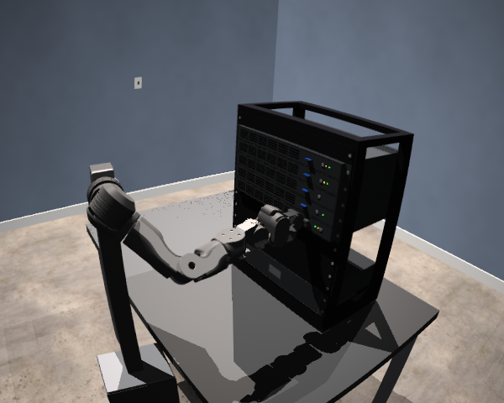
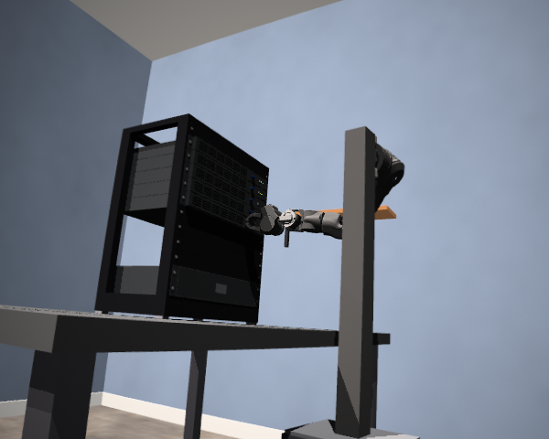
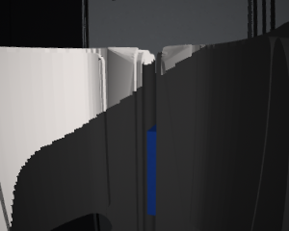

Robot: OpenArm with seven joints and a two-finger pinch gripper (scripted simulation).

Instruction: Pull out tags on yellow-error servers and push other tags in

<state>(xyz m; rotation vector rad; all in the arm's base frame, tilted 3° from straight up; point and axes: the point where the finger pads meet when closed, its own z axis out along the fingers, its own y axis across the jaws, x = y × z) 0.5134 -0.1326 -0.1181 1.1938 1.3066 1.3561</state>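
Now: the blue information tag 130 mm above my hand, 40 mm ahead of it and 10 mm to the left of it. Round my hand: base plate 590 mm below, 510 mm behind, 170 mm to the left.
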